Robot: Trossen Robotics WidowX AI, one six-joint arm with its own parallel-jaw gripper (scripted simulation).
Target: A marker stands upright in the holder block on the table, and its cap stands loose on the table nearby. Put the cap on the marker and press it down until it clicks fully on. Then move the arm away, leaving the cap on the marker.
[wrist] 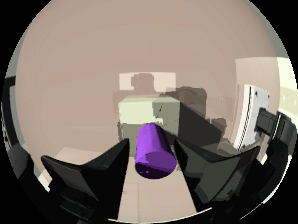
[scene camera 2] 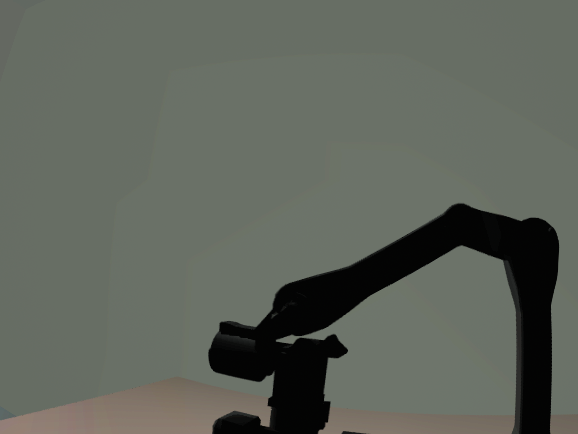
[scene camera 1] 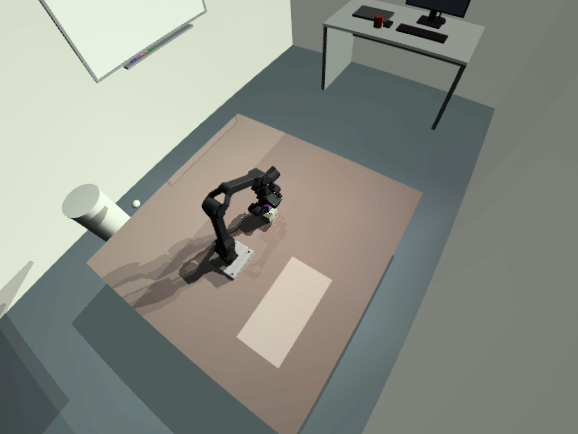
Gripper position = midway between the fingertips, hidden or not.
In view: my gripper (wrist: 152,142) and a purple cap (wrist: 154,160).
Scene camera 2 misses the purple cap: it is out of frame.
